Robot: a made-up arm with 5 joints. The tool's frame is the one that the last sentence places.
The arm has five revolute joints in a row. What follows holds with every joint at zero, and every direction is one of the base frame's. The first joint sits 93 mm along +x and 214.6 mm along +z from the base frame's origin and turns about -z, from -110 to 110 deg. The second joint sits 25.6 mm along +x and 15.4 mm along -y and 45.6 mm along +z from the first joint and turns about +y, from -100 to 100 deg. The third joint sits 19.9 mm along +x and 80.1 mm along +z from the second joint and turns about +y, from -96.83 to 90.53 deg. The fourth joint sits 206.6 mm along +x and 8 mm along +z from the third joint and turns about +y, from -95 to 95 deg. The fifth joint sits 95.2 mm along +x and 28.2 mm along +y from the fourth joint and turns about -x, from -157.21 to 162.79 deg. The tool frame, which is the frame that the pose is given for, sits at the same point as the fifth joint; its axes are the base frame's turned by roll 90, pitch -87.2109 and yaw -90 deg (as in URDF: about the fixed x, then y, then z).
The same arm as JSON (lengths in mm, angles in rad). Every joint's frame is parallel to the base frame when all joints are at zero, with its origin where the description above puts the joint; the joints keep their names.
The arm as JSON. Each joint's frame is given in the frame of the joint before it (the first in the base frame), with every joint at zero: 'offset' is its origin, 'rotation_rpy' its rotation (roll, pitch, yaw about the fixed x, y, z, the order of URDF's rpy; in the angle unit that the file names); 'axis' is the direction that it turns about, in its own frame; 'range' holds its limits. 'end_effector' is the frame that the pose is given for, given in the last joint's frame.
{"length_unit": "mm", "angle_unit": "rad", "chain": [
  {"id": "joint 1", "offset": [93.0, 0.0, 214.6], "rotation_rpy": [0.0, 0.0, 0.0], "axis": "-z", "range": [-1.9199, 1.9199]},
  {"id": "joint 2", "offset": [25.6, -15.4, 45.6], "rotation_rpy": [0.0, 0.0, 0.0], "axis": "+y", "range": [-1.7453, 1.7453]},
  {"id": "joint 3", "offset": [19.9, 0.0, 80.1], "rotation_rpy": [0.0, 0.0, 0.0], "axis": "+y", "range": [-1.69, 1.58]},
  {"id": "joint 4", "offset": [206.6, 0.0, 8.0], "rotation_rpy": [0.0, 0.0, 0.0], "axis": "+y", "range": [-1.6581, 1.6581]},
  {"id": "joint 5", "offset": [95.2, 28.2, 0.0], "rotation_rpy": [0.0, 0.0, 0.0], "axis": "-x", "range": [-2.7438, 2.8412]}
], "end_effector": {"offset": [0.0, 0.0, 0.0], "rotation_rpy": [1.5708, -1.5221, -1.5708]}}

